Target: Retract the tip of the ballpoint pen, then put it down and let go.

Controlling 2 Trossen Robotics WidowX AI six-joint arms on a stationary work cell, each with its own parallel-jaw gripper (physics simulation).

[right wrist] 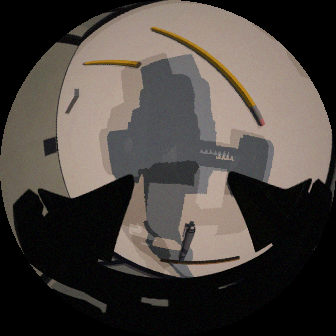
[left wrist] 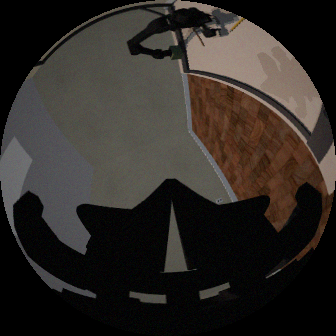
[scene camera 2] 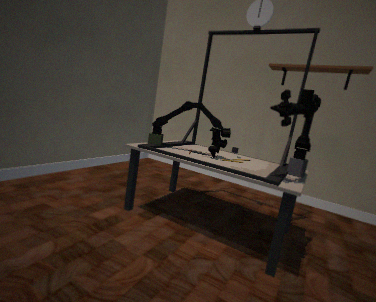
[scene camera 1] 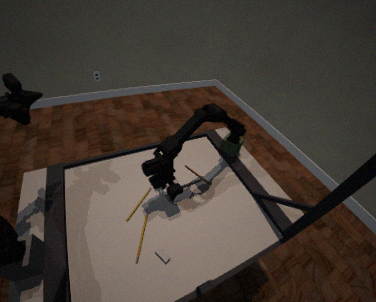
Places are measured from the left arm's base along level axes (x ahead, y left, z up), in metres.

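Where they show: left gripper, fingertip midpoint: [left wrist: 170, 182] [scene camera 2: 270, 107] [scene camera 1: 42, 94]; right gripper, fingertip midpoint: [right wrist: 182, 177] [scene camera 2: 215, 155] [scene camera 1: 167, 194]; left arm's base at its link origin: [scene camera 2: 299, 158] [scene camera 1: 13, 252]; right arm's base at its link origin: [left wrist: 169, 52] [scene camera 2: 156, 133] [scene camera 1: 233, 139].
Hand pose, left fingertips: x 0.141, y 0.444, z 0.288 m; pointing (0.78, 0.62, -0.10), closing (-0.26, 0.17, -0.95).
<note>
Each offset is from my left fingertips to the top centre of the thing. Level surfaces: height alone.
The dark grey ballpoint pen {0.391 m down, 0.545 m ahead, 0.286 m right} [right wrist: 187, 241] lies on the table between and beyond the open right fingers in the right wrist view. Its clip end points up in that picture; its far end lies near a brown stick, and whether its tip is out cannot be told. I cannot make out the pen in the scene views. My right gripper [right wrist: 182, 177] [scene camera 1: 169, 192] [scene camera 2: 214, 154] is open and empty, pointing down low over the table. My left gripper [left wrist: 170, 182] [scene camera 2: 273, 107] [scene camera 1: 40, 94] is shut and empty, raised high, away from the pen.
Two yellow pencils lie on the table {0.404 m down} [scene camera 1: 110, 200]: one pencil [scene camera 1: 138, 205] [right wrist: 111, 63] and another pencil [scene camera 1: 142, 239] [right wrist: 210, 57]. The brown stick {0.396 m down, 0.601 m ahead, 0.242 m right} [scene camera 1: 197, 174] [right wrist: 210, 261] lies beside the pen's far end. A small grey angled piece {0.391 m down, 0.317 m ahead, 0.560 m right} [scene camera 1: 162, 256] [right wrist: 74, 100] lies near the table's edge.
</note>
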